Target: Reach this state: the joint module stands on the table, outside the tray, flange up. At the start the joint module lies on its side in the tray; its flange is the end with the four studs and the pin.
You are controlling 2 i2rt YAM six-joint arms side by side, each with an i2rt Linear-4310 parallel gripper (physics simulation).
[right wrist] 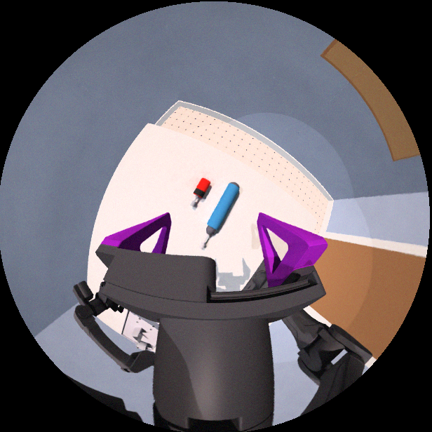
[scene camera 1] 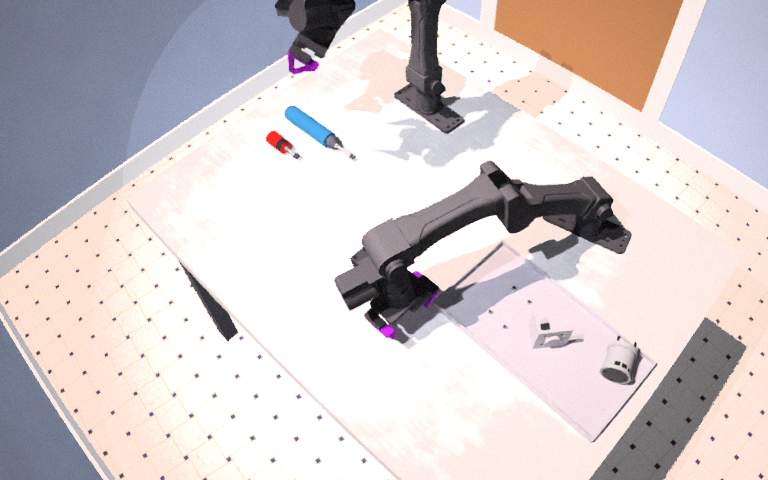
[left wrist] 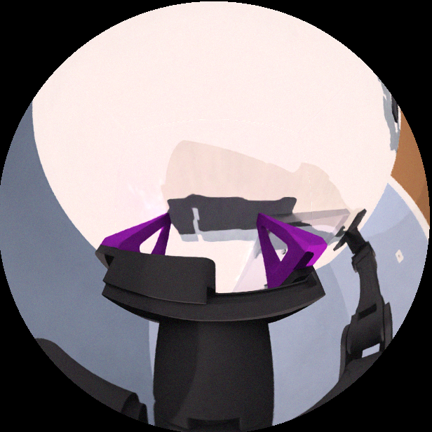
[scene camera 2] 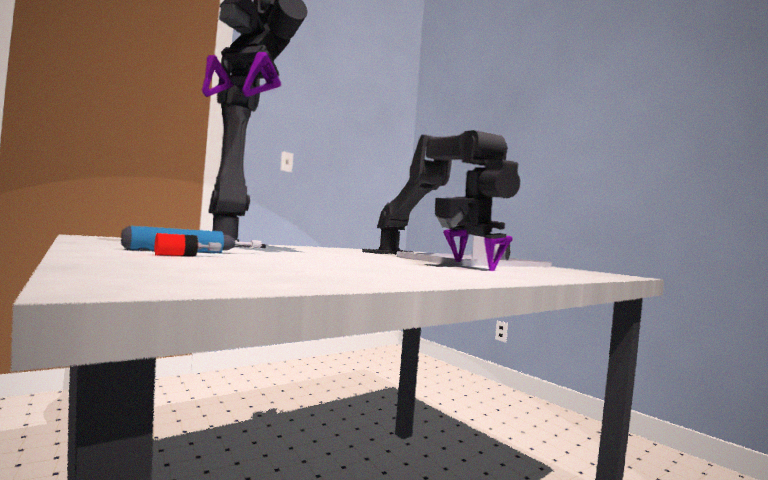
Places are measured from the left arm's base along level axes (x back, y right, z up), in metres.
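Pixels of known places: left gripper, fingertip midpoint: [scene camera 1: 407, 320] [scene camera 2: 474, 266]; right gripper, fingertip midpoint: [scene camera 1: 299, 57] [scene camera 2: 223, 93]; left arm's base at its link origin: [scene camera 1: 586, 226] [scene camera 2: 388, 253]; right arm's base at its link origin: [scene camera 1: 428, 108].
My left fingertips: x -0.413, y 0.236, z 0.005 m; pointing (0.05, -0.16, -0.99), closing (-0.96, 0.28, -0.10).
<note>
Ahead of a thing's pixels: the offset from my left fingertips to its top centre. "spot": to the spot under its first point.
The joint module @(dy -0.412, dx +0.117, dz +0.062 m) [scene camera 1: 620, 357], a whitish cylinder, lies on its side at the tray's right end in scene camera 1. Its dark round end faces the lower left; studs show at its far end. In scene camera 2 it is mostly hidden behind the left gripper. The tray @(dy -0.255, dx +0.109, dz +0.011 m) [scene camera 1: 509, 359] [scene camera 2: 529, 263] is a pale, flat plate. My left gripper [scene camera 1: 408, 315] [scene camera 2: 475, 264] [left wrist: 213, 217] is open and empty, pointing down low over the table beside the tray's left end in scene camera 1, well apart from the module. My right gripper [scene camera 2: 228, 84] [right wrist: 213, 217] is open and empty, high above the table.
A pale bracket @(dy -0.263, dx +0.107, dz +0.069 m) [scene camera 1: 553, 338] [scene camera 2: 480, 249] stands in the tray between the left gripper and the module. A blue driver @(spot: dy +0.475, dx +0.328, dz +0.032 m) [scene camera 1: 308, 126] [scene camera 2: 206, 238] [right wrist: 223, 206] and a short red driver @(dy +0.505, dx +0.256, dz +0.029 m) [scene camera 1: 276, 141] [scene camera 2: 168, 244] [right wrist: 202, 185] lie on the table's far side in scene camera 1.
</note>
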